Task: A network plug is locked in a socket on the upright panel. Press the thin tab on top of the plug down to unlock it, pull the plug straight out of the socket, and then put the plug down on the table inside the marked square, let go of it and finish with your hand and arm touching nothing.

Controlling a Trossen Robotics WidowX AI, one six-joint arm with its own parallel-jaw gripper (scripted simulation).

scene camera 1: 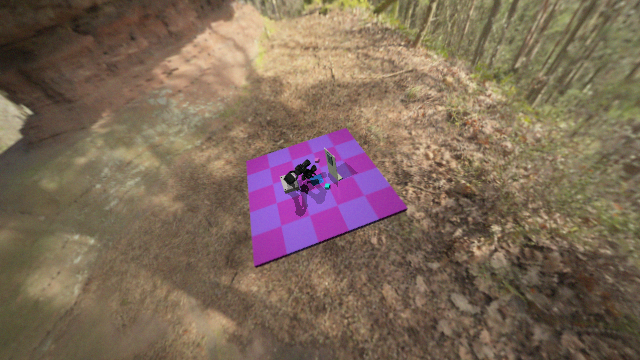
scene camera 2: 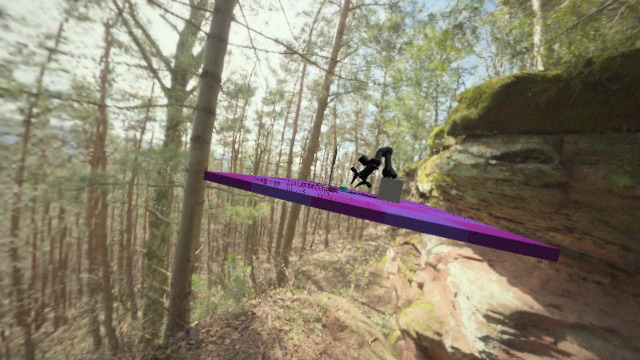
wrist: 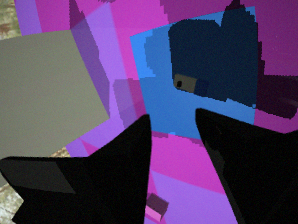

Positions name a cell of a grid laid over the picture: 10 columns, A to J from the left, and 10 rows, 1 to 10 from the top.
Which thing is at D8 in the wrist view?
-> My gripper.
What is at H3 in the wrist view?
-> A blue marked square.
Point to a grey upright panel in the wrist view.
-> B5
